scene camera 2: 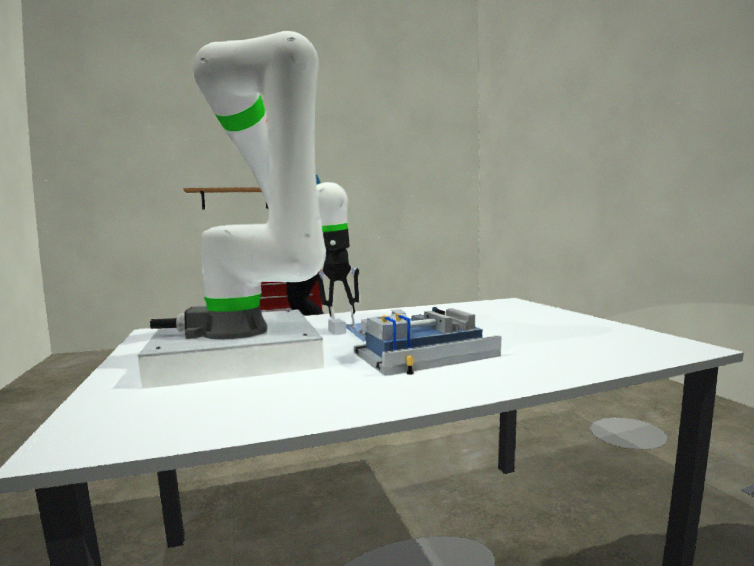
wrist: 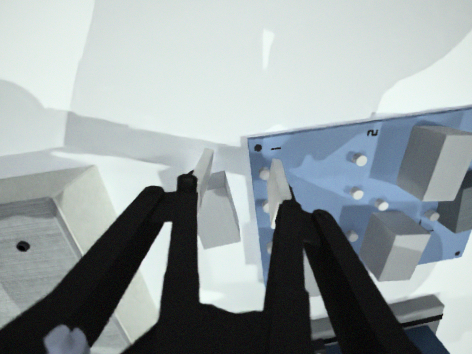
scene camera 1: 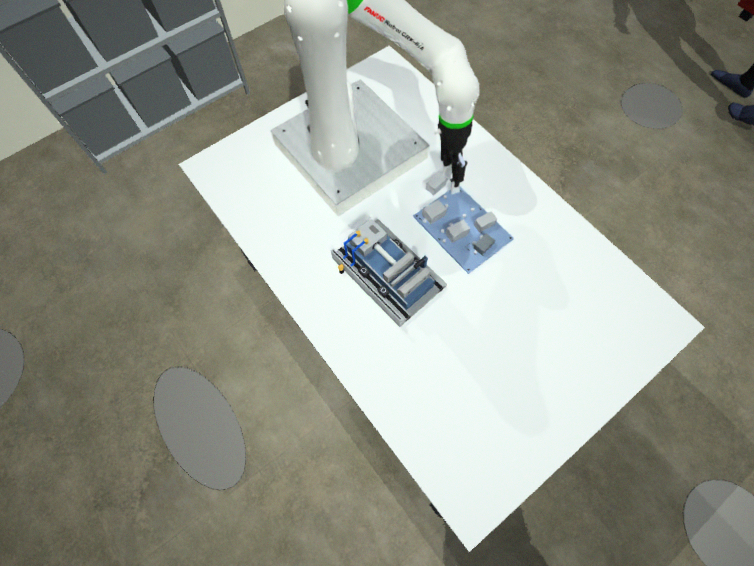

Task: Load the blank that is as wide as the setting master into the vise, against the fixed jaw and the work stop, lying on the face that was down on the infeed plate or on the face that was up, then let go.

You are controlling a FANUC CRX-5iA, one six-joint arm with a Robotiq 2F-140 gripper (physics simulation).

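Frame: origin at the arm's base, x ahead, y right, z down, level; centimetres.
Seen in the pictures: gripper, between the fingertips: (wrist: 241,167) (scene camera 1: 450,185); arm's base, origin of its link: (scene camera 2: 235,331).
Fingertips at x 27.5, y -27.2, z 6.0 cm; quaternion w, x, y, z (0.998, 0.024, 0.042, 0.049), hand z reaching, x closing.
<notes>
Offsets run from my fingertips to a thing's top centre.
My gripper (scene camera 1: 456,186) (scene camera 2: 342,314) (wrist: 241,167) points down, its fingers partly open with a gap between the pads. A light grey block {dx -2.4, dy +4.1, dz -2.5 cm} (scene camera 1: 436,182) (scene camera 2: 336,326) (wrist: 218,217) lies off the plate, below the fingers; the left pad overlaps it in the wrist view. The blue infeed plate {dx +14.8, dy +4.5, dz +0.2 cm} (scene camera 1: 468,263) (wrist: 315,150) bears light grey blanks {dx +6.9, dy +10.4, dz -3.3 cm} (scene camera 1: 434,211) {dx +16.3, dy +7.8, dz -3.7 cm} (scene camera 1: 458,229) {dx +17.4, dy -1.6, dz -3.3 cm} (scene camera 1: 485,221) and a darker block {dx +23.5, dy +2.7, dz -2.2 cm} (scene camera 1: 484,244) (wrist: 457,205). The vise {dx +17.3, dy +32.2, dz -8.8 cm} (scene camera 1: 426,296) (scene camera 2: 426,341) shows a gap between its moving jaw (scene camera 1: 398,266) and fixed jaw (scene camera 1: 413,282). A black work stop {dx +22.8, dy +25.5, dz -8.5 cm} (scene camera 1: 420,262) stands beside them.
The robot's base plate (scene camera 1: 380,143) (scene camera 2: 231,365) (wrist: 30,280) lies left of the gripper in the wrist view. Small white pegs (wrist: 359,160) (wrist: 356,193) stand up from the infeed plate. Blue hoses (scene camera 1: 347,246) (scene camera 2: 394,333) rise at the vise's cylinder end.
</notes>
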